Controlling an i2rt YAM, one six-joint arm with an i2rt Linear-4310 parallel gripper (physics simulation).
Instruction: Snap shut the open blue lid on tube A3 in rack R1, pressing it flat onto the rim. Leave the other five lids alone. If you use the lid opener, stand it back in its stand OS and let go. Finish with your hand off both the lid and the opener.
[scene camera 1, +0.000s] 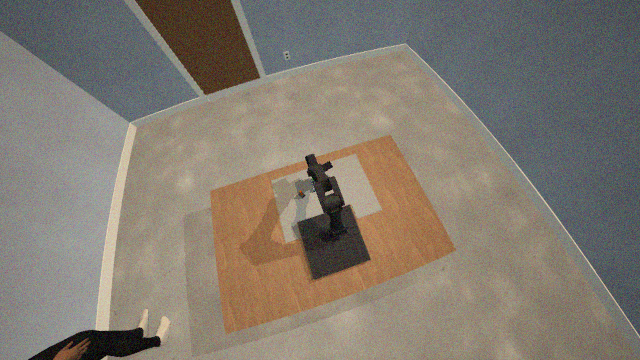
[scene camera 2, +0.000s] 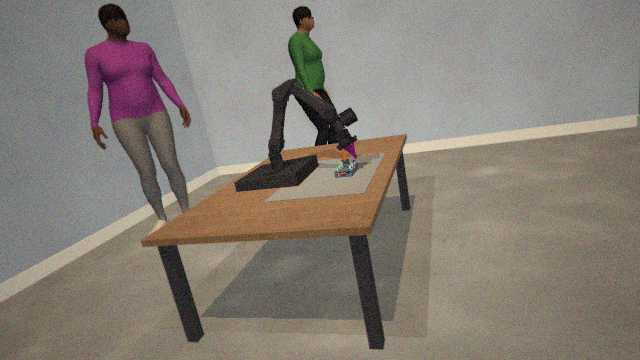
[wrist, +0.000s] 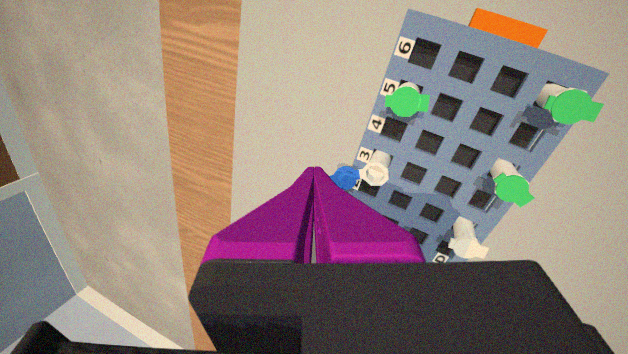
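Observation:
The gripper (wrist: 314, 177) is shut and it's holding nothing, and there's a grey mat (wrist: 306, 85) here as well.

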